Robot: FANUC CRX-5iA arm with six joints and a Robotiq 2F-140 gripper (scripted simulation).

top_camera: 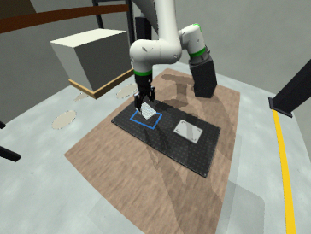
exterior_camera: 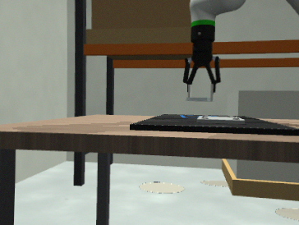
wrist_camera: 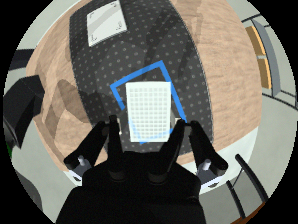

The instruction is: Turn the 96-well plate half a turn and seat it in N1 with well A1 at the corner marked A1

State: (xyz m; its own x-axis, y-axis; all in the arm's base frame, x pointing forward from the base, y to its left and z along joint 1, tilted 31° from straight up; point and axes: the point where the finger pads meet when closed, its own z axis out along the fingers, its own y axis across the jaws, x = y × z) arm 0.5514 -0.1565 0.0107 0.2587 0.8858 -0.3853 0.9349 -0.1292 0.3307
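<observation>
Right now my hand is 20 mm above the white 96-well plate. From my hand the other things lie so: grey plate nest N1: 310 mm to the left, 80 mm below, 50 mm behind.
</observation>
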